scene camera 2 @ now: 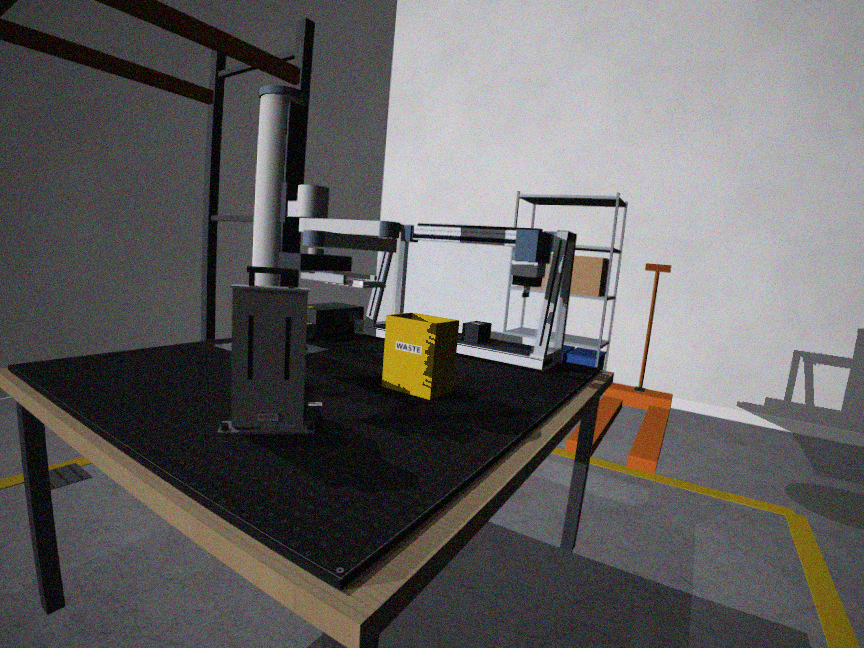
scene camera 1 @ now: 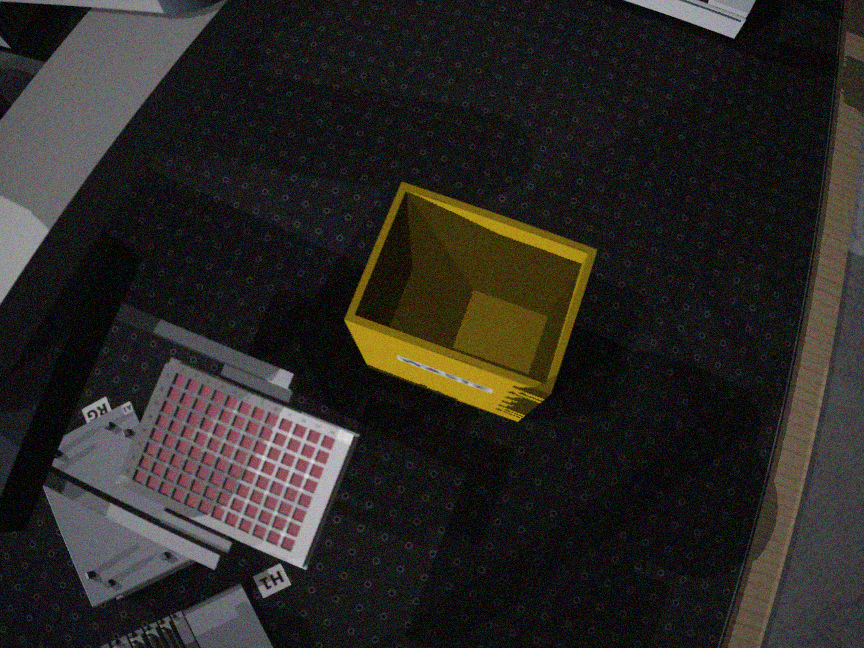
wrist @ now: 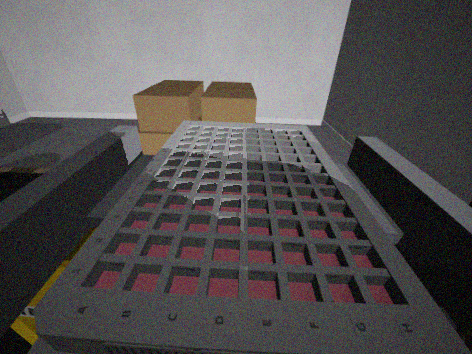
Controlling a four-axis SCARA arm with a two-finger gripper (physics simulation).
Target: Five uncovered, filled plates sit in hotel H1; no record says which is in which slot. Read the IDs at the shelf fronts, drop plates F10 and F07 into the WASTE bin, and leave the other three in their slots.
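Frame: origin at the arm's base, x ahead, y left, z up, level; metres.
Seen in the pictures: gripper, fingertip midpoint: (scene camera 2: 360,279) (scene camera 1: 257,472) (wrist: 244,150).
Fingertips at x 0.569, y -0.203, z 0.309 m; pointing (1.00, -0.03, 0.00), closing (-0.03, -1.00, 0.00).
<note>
Offsets run from my fingertips to a thing's top centre. "spot": to the spot under its first point. Level surfaces: height alone.
My gripper (scene camera 1: 258,463) (scene camera 2: 373,283) (wrist: 244,150) is shut on an uncovered plate @[dx -0.018, dy +0.001, dz -0.001 m] (scene camera 1: 244,446) (wrist: 250,320) with pink-filled wells. It holds the plate level, high above the table, by the long sides. No ID is legible on this plate. The yellow WASTE bin @[dx +0.078, dy +0.177, dz -0.096 m] (scene camera 1: 380,348) (scene camera 2: 408,369) stands to the upper right of the held plate in scene camera 1; a corner of the bin @[spot: dx -0.002, dy +0.224, dz -0.218 m] (wrist: 25,330) shows in the wrist view. No plate shows on the visible part of its floor. The grey tower of hotel H1 (scene camera 2: 268,334) shows its slotted back; its shelf fronts and IDs are hidden.
An H1 card @[dx -0.022, dy -0.115, dz -0.296 m] (scene camera 1: 272,580) and an RG card @[dx -0.262, dy -0.025, dz -0.296 m] (scene camera 1: 97,410) lie on the black table top @[dz -0.296 m] (scene camera 1: 593,544) (scene camera 2: 390,488). A grey bolted plate-like stand (scene camera 1: 118,551) is below the gripper. A white gantry machine @[spot: dx +0.282, dy +0.728, dz -0.041 m] (scene camera 2: 556,299) stands behind the bin.
</note>
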